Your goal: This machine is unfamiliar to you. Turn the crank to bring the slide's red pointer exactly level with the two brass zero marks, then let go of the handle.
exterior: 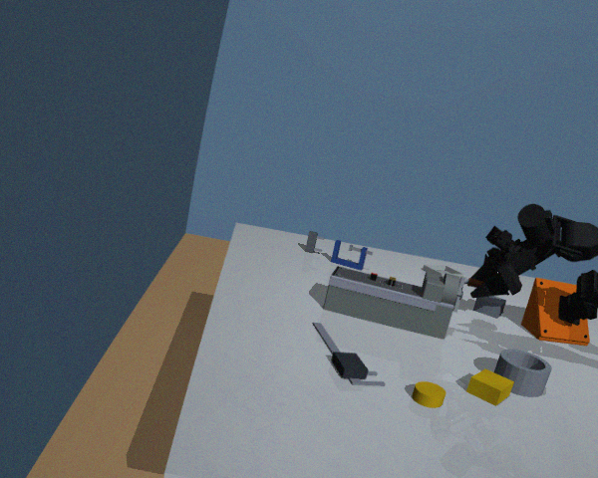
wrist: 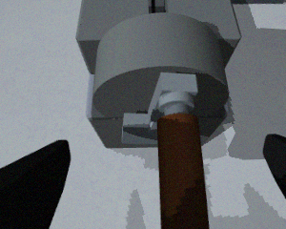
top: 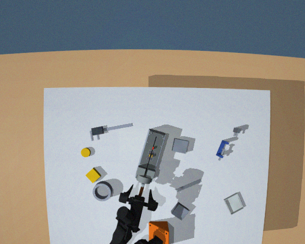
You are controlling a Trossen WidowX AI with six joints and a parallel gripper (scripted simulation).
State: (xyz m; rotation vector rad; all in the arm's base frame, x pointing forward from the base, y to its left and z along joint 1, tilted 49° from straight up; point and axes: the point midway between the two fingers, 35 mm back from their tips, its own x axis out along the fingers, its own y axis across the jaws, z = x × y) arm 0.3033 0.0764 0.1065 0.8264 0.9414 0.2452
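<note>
The brown crank handle is 20 mm behind my gripper tip and 20 mm above it. From my gripper tip the other things lie so: flat grey bar 260 mm to the right, 100 mm below; then red pointer 200 mm ahead, 30 mm to the right, 20 mm below; then yellow block 270 mm to the left, 90 mm below.
</note>
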